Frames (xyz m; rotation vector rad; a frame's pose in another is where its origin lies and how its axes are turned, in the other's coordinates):
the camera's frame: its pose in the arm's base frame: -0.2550 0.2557 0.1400 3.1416 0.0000 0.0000
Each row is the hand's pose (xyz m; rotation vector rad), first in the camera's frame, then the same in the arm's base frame.
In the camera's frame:
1: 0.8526 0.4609 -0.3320 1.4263 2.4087 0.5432
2: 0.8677 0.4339 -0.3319 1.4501 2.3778 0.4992
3: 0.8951 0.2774 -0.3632 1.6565 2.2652 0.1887
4: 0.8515 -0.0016 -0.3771 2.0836 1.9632 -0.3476
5: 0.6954 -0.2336 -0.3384 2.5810 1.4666 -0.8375
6: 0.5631 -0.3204 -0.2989 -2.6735 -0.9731 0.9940
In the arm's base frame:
1: 0.5976 -0.2052 0.4720 -0.3503 0.4569 -2.0259
2: 0.6127 -0.1782 0.4719 -0.3749 0.4203 -2.0022
3: 0.6401 -0.0217 0.5032 -0.3826 0.1546 -1.8563
4: 0.5965 0.2573 0.5171 -0.2845 -0.2646 -1.4943
5: 0.4404 0.4893 0.4784 -0.0605 -0.5745 -1.0060
6: 0.3081 0.5761 0.4389 0.1329 -0.6847 -0.6703

